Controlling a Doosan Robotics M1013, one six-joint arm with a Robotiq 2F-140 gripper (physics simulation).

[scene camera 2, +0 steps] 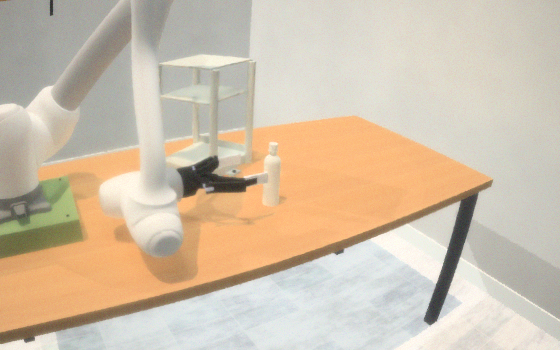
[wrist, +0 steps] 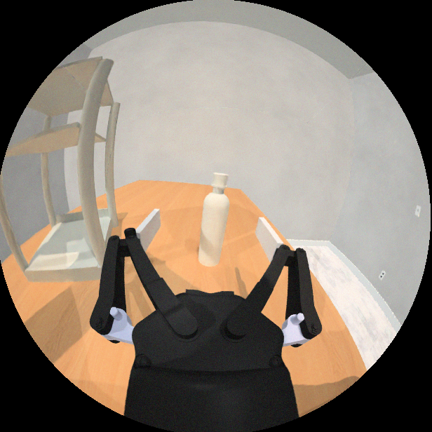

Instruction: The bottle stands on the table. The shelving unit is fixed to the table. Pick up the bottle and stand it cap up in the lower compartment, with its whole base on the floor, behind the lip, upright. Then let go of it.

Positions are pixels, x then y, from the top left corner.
Labels:
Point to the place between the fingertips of my gripper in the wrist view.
208, 221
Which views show my gripper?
Scene camera 2 and the wrist view: all of them.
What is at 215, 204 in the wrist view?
A cream bottle.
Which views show the cream bottle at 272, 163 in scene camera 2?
Scene camera 2 and the wrist view: all of them.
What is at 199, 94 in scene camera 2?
A pale shelving unit.

